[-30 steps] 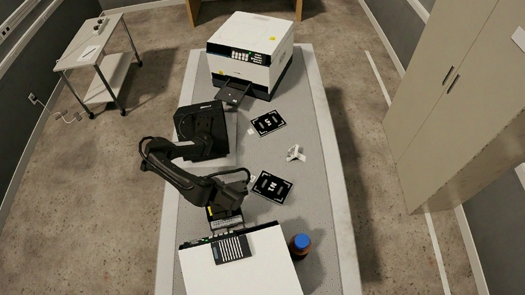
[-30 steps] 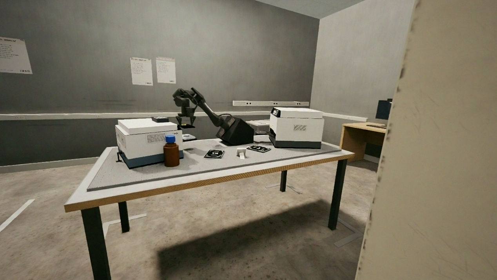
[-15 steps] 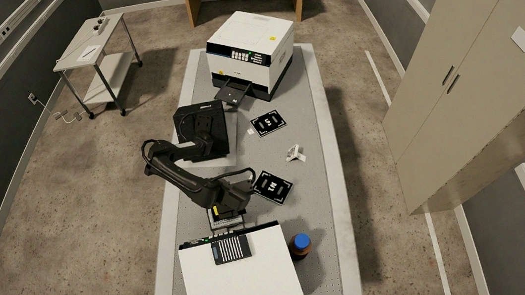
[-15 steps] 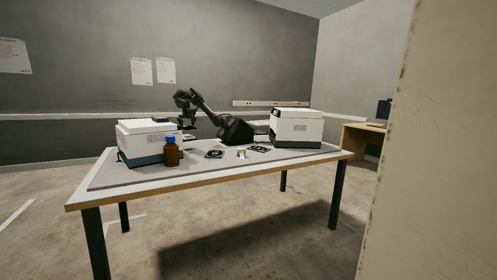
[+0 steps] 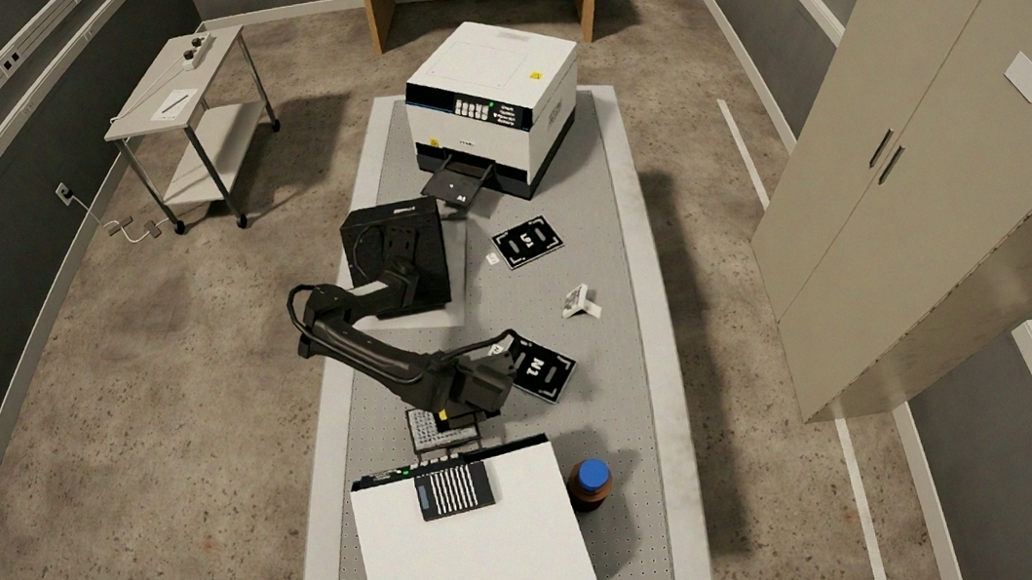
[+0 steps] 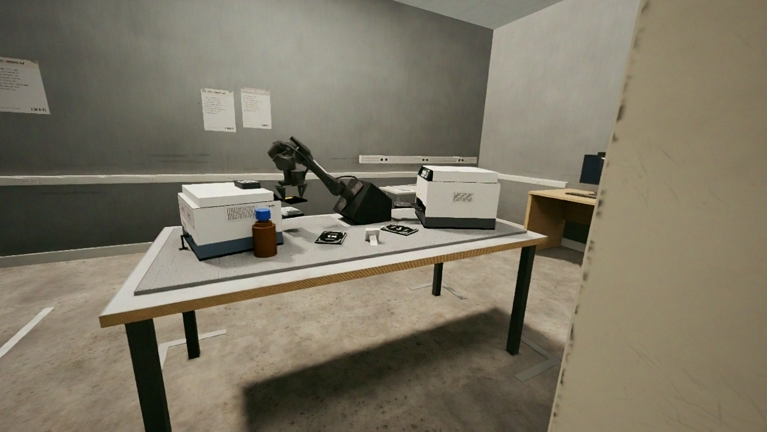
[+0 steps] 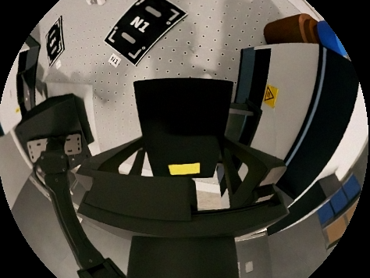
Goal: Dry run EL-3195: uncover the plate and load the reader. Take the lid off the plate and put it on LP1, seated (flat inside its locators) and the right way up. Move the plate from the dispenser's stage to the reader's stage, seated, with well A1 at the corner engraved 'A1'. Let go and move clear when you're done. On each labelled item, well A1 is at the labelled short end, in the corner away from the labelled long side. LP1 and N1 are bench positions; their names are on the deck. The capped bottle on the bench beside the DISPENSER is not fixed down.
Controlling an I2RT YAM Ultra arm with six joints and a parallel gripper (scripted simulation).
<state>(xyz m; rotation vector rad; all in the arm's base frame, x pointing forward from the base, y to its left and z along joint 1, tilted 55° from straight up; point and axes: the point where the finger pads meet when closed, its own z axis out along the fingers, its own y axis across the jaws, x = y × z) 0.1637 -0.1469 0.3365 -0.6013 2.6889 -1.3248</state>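
Now: the well plate 50 mm behind my hand, 20 mm to the right of it and 70 mm below it. From my hand the other things lie so: blue-capped bottle 250 mm ahead, 150 mm to the right, 60 mm below; black plate right at my hand.
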